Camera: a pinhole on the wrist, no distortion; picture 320 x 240 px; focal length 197.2 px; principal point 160.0 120.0 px. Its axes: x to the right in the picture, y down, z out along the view. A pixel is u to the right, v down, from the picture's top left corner.
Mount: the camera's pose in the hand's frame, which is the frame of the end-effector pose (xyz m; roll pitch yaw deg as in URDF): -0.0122 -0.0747 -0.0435 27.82 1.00 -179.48
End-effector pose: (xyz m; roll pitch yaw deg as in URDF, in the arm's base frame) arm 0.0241 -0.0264 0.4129 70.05 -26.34 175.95
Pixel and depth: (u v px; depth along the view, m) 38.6 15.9 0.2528
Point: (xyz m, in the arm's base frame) -0.0097 0.0339 0.6482
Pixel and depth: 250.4 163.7 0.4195
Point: 0.3087 0.2871 0.4621
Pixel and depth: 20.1 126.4 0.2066
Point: -0.0542 0.1098 0.5294
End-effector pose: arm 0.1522 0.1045 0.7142 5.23 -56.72 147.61
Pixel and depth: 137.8 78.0 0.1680
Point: 0.2007 0.0415 0.7673
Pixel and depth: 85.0 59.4 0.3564
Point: 0.1769 -0.1108 0.9427
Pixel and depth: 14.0 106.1 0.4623
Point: 0.1901 -0.0850 1.1857
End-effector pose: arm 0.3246 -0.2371 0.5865 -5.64 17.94 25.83
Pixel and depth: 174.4 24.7 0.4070
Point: 0.2010 0.0469 0.7870
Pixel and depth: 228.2 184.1 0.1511
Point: 0.3152 -0.2826 0.7179
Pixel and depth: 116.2 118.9 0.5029
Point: 0.4197 0.0335 0.9241
